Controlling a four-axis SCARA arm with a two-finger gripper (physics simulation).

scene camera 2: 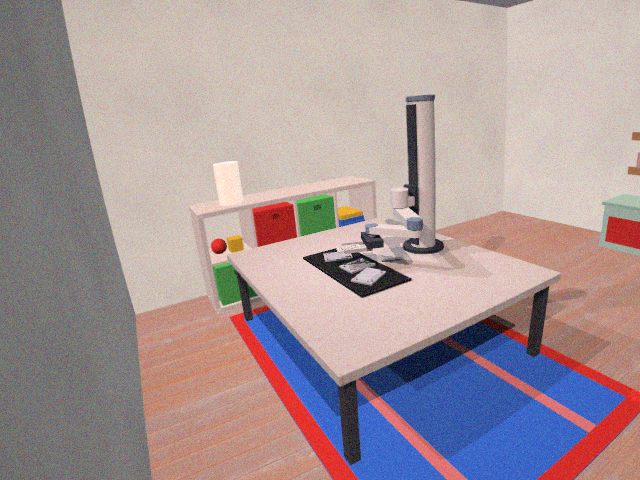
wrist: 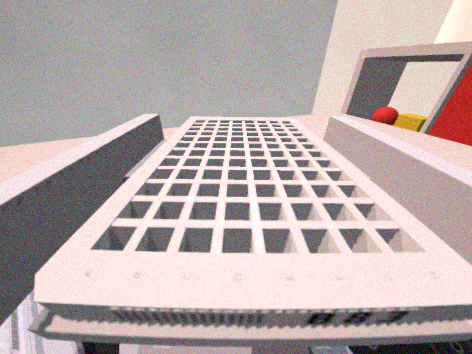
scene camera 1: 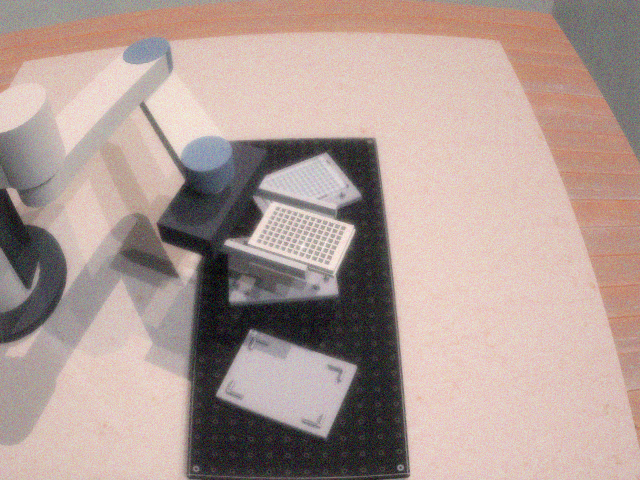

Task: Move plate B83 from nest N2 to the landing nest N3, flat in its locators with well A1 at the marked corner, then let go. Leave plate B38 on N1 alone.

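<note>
My gripper (scene camera 1: 321,241) (wrist: 244,131) is shut on the white gridded plate B83 (scene camera 1: 299,235) (scene camera 2: 351,247) (wrist: 240,265), its fingers along the long sides. The plate looks about level, raised above the board; its B83 label and the row letters, A at left, face the wrist camera. Plate B38 (scene camera 1: 307,178) (scene camera 2: 337,255) lies on the rear nest N1 (scene camera 1: 349,196), partly behind my far finger. A middle nest (scene camera 1: 242,295) (scene camera 2: 356,266) is partly covered and shaded by the held plate. The front nest (scene camera 1: 289,382) (scene camera 2: 368,276) shows corner locators. I cannot read which is N2 or N3.
The black perforated board (scene camera 1: 361,335) (scene camera 2: 336,271) lies on the pale table (scene camera 1: 491,258) (scene camera 2: 439,299). The arm's column (scene camera 2: 426,170) stands beside it. A shelf unit (scene camera 2: 310,187) (wrist: 412,51) with bins, a red ball (scene camera 2: 218,245) (wrist: 385,116) and a lamp (scene camera 2: 227,183) stands behind.
</note>
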